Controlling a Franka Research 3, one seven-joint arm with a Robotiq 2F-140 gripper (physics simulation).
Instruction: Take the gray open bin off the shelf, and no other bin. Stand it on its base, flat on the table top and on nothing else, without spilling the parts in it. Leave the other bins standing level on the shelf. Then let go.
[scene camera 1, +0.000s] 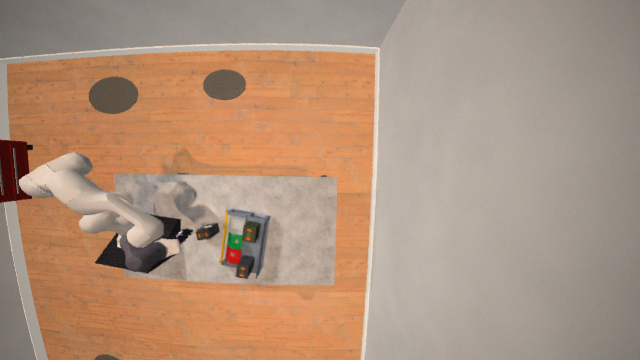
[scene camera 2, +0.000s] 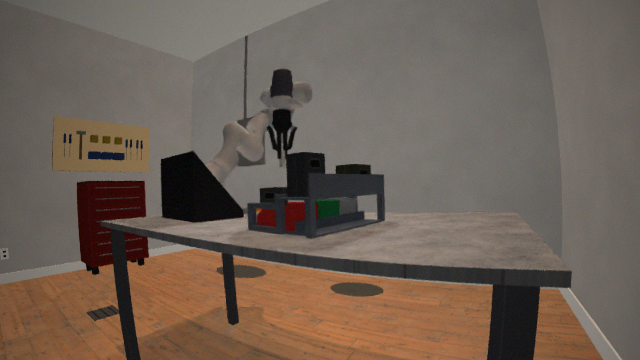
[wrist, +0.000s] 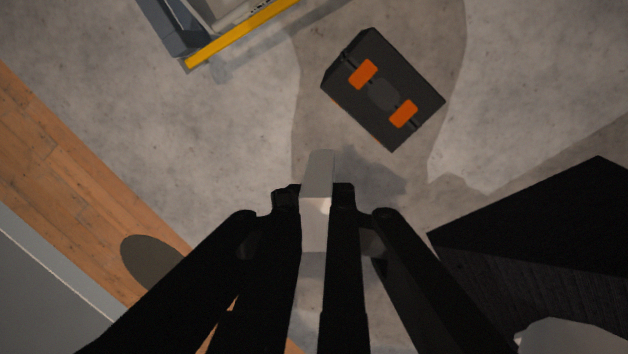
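The gray open bin (scene camera 1: 238, 224) (scene camera 2: 348, 205) (wrist: 220, 7) stands in the shelf (scene camera 1: 256, 254) (scene camera 2: 345, 184) (wrist: 240, 38), at the end of the row beside the green bin (scene camera 1: 235, 242) (scene camera 2: 328, 208). The red bin (scene camera 1: 233, 255) (scene camera 2: 295, 216) stands on the green bin's other side. A corner of the gray bin shows in the wrist view; its parts are not visible there. My gripper (scene camera 1: 188, 233) (scene camera 2: 282, 162) (wrist: 323, 170) is shut with nothing between its fingers. It points down, high above the table top (scene camera 1: 305, 225) (scene camera 2: 450, 240) (wrist: 240, 125), away from the shelf on the robot base's side.
A dark case with orange latches (scene camera 1: 207, 231) (scene camera 2: 272, 194) (wrist: 385, 92) stands on the table between the gripper and the shelf. An olive case (scene camera 1: 251, 231) (scene camera 2: 353, 169) and a tall dark case (scene camera 1: 244, 267) (scene camera 2: 305, 172) stand on the shelf's upper level. The black robot base (scene camera 2: 195, 195) (wrist: 525, 215) is behind.
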